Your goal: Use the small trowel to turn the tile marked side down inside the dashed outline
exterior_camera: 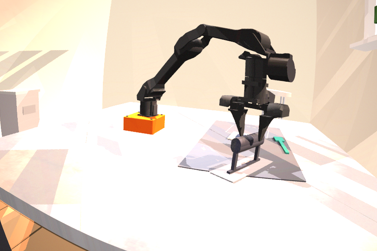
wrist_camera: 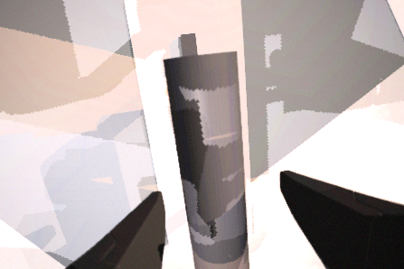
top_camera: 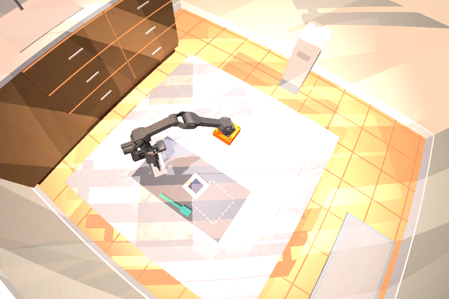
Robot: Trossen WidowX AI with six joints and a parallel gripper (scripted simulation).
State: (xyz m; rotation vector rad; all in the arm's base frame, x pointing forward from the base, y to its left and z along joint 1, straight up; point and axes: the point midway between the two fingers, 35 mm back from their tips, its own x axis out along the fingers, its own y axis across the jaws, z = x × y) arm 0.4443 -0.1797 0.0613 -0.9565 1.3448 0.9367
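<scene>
The grey trowel is 20 mm to the left of my gripper tip and 40 mm below it. Also, from my gripper tip: teal trowel (80 mm ahead, 310 mm to the left, 80 mm below); white tile (70 mm behind, 290 mm to the left, 80 mm below); grey mat (50 mm behind, 260 mm to the left, 100 mm below).
</scene>
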